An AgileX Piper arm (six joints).
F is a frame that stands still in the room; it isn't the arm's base.
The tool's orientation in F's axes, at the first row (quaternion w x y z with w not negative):
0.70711 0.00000 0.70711 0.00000
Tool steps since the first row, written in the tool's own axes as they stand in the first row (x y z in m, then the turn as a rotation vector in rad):
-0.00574 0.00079 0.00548 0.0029 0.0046 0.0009
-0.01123 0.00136 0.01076 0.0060 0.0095 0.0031
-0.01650 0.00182 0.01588 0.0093 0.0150 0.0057
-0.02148 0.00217 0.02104 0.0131 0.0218 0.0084
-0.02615 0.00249 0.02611 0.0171 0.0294 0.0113
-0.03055 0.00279 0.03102 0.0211 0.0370 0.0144
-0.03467 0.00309 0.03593 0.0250 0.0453 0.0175
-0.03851 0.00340 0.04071 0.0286 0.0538 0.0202
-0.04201 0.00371 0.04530 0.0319 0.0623 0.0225
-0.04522 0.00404 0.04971 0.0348 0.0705 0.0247
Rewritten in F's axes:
0.00548 0.00079 0.00574 0.0009 0.0046 -0.0029
0.01076 0.00136 0.01123 0.0031 0.0095 -0.0060
0.01588 0.00182 0.01650 0.0057 0.0150 -0.0093
0.02104 0.00217 0.02148 0.0084 0.0218 -0.0131
0.02611 0.00249 0.02615 0.0113 0.0294 -0.0171
0.03102 0.00279 0.03055 0.0144 0.0370 -0.0211
0.03593 0.00309 0.03467 0.0175 0.0453 -0.0250
0.04071 0.00340 0.03851 0.0202 0.0538 -0.0286
0.04530 0.00371 0.04201 0.0225 0.0623 -0.0319
0.04971 0.00404 0.04522 0.0247 0.0705 -0.0348

